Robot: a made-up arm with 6 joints. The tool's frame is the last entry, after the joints.
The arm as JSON. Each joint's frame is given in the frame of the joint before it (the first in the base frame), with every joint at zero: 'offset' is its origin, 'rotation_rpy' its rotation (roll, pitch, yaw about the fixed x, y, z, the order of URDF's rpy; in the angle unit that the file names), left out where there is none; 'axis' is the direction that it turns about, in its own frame. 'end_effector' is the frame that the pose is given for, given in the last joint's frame.
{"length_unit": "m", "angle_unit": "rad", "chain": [
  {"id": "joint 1", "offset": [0.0, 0.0, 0.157], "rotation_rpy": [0.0, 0.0, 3.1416], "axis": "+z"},
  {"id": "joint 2", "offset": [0.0, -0.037, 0.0], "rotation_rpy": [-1.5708, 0.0, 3.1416], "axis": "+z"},
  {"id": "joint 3", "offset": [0.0, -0.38, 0.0], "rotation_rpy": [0.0, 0.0, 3.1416], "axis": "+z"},
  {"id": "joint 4", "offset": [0.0, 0.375, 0.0], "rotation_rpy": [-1.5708, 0.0, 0.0], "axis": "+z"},
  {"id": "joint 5", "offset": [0.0, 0.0, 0.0], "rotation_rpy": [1.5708, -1.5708, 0.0], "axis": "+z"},
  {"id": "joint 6", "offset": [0.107, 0.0, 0.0], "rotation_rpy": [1.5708, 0.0, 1.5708], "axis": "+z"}
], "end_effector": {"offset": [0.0, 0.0, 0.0]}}
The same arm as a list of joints. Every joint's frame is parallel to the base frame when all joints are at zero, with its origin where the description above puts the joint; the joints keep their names.
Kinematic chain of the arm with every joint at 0, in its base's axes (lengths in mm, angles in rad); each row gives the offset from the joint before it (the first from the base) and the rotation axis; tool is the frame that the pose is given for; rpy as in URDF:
joint 1: xyz 0 0 157 axis +z
joint 2: xyz 0 37 0 axis +y
joint 3: xyz 0 0 380 axis +y
joint 4: xyz 0 0 375 axis +z
joint 5: xyz 0 0 0 axis +y
joint 6: xyz 0 0 107 axis +z
tool: xyz 0 0 0 rpy 0 0 0

